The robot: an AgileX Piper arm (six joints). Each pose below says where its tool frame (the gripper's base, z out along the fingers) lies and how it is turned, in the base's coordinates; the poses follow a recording.
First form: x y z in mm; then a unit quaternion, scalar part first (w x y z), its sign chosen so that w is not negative.
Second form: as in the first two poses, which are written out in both.
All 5 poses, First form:
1: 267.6 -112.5 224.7 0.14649 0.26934 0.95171 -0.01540
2: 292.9 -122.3 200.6 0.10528 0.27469 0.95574 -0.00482
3: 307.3 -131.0 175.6 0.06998 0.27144 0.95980 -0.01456
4: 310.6 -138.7 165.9 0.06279 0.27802 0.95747 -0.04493
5: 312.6 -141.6 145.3 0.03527 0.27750 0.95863 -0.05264
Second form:
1: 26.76 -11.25 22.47 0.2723 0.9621 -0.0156 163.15
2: 29.29 -12.23 20.06 0.2762 0.9611 -0.0048 167.91
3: 30.73 -13.10 17.56 0.2721 0.9622 -0.0146 171.97
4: 31.06 -13.87 16.59 0.2786 0.9594 -0.0450 172.80
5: 31.26 -14.16 14.53 0.2777 0.9592 -0.0527 175.96
